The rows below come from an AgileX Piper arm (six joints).
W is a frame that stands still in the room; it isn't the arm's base.
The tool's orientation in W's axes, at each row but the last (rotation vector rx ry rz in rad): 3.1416, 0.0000, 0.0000; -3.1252, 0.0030, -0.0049; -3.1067, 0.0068, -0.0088; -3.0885, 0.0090, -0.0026; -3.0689, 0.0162, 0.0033; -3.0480, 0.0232, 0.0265; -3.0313, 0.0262, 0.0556; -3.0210, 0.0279, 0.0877; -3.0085, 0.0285, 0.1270; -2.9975, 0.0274, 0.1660; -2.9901, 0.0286, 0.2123; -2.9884, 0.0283, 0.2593
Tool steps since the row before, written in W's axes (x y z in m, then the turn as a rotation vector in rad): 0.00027, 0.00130, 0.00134, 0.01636, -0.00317, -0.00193; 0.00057, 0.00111, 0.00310, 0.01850, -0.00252, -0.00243; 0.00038, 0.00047, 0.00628, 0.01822, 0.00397, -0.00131; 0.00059, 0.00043, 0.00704, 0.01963, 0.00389, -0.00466; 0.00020, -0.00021, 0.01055, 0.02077, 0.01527, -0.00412; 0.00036, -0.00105, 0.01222, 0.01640, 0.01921, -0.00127; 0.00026, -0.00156, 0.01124, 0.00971, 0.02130, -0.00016; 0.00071, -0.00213, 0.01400, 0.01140, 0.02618, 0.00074; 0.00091, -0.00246, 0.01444, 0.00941, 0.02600, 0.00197; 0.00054, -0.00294, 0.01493, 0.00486, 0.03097, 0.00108; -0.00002, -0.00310, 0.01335, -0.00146, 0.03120, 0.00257; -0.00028, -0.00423, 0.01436, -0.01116, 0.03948, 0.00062
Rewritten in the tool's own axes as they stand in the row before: 0.00027, -0.00130, -0.00134, 0.01636, 0.00317, 0.00193; 0.00058, -0.00116, -0.00308, 0.01850, 0.00252, 0.00245; 0.00041, -0.00069, -0.00626, 0.01819, -0.00400, 0.00155; 0.00060, -0.00081, -0.00701, 0.01960, -0.00375, 0.00490; 0.00018, -0.00056, -0.01054, 0.02062, -0.01515, 0.00518; 0.00015, -0.00010, -0.01227, 0.01614, -0.01927, 0.00279; -0.00014, 0.00032, -0.01135, 0.00938, -0.02134, 0.00215; -0.00008, 0.00044, -0.01417, 0.01094, -0.02633, 0.00175; -0.00029, 0.00055, -0.01466, 0.00886, -0.02626, 0.00067; -0.00109, 0.00084, -0.01516, 0.00439, -0.03094, 0.00274; -0.00189, 0.00118, -0.01352, -0.00208, -0.03119, 0.00219; -0.00273, 0.00220, -0.01456, -0.01136, -0.03882, 0.00692
